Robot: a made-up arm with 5 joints.
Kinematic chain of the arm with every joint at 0, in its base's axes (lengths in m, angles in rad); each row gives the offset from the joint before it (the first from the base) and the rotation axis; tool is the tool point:
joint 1: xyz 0 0 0.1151 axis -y
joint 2: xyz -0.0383 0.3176 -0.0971 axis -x
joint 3: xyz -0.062 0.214 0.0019 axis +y
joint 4: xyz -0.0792 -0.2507 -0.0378 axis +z
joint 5: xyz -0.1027 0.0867 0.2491 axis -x
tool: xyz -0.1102 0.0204 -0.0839
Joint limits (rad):
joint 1: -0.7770..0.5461
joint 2: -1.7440..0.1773
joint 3: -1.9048..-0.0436
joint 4: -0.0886..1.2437
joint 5: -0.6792..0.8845
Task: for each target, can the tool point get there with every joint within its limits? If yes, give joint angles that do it. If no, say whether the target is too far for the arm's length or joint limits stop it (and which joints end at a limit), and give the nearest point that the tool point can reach.
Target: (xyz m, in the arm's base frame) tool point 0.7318 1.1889 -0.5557
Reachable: no: too far | nearest point 0.0688 0.5886 -0.2684 | short by 0.939 m
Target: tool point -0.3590 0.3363 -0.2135
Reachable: yes | joints -0.2268 -0.2661 -1.4284 0.6135 -0.1466
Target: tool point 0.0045 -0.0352 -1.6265
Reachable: no: too far | nearest point -0.0268 0.2354 -0.3946 | short by 1.262 m
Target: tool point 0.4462 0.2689 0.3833
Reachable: no: joint limits stop it (at a limit: joint 1, joint 2, joint 3, joint 4, joint 5) | nearest point -0.0495 0.6017 0.2921 | short by 0.604 m
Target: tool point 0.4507 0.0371 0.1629
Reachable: no: joint limits stop it (at a limit: joint 1, joint 2, joint 3) | nearest point 0.0520 0.0737 -0.2369 | short by 0.566 m
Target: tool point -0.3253 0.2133 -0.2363
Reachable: yes | joints -0.1398 -0.0295 -1.4443 0.8472 -0.2306
